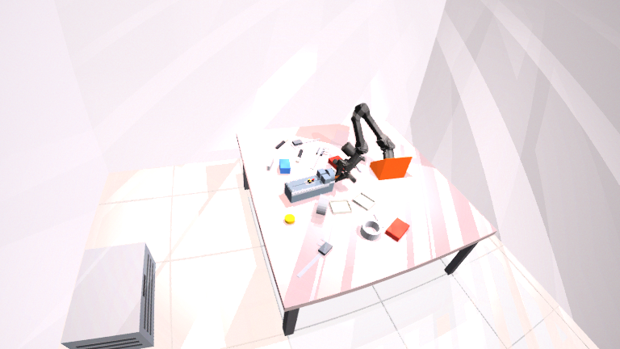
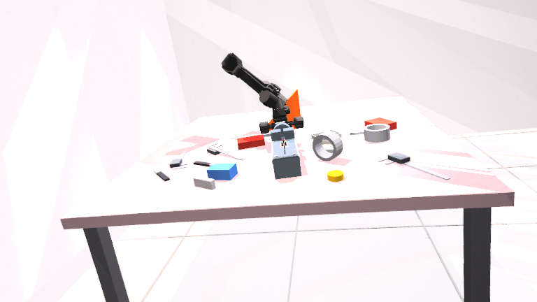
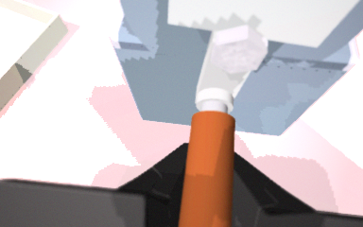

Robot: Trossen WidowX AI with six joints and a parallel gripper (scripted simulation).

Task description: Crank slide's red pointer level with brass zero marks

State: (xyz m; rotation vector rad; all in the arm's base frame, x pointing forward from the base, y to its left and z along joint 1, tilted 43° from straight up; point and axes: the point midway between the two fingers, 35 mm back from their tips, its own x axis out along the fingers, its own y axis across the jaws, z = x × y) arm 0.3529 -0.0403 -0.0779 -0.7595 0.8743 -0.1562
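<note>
Right now the red pointer is 140 mm ahead of my gripper tip, 20 mm to the left of it and 50 mm above it. The rest, counted from my gripper tip: orange handle 20 mm behind, 30 mm above; then yellow disc 320 mm ahead, 190 mm to the left, 20 mm below; then blue block 230 mm ahead, 200 mm to the right, 10 mm below.
</note>
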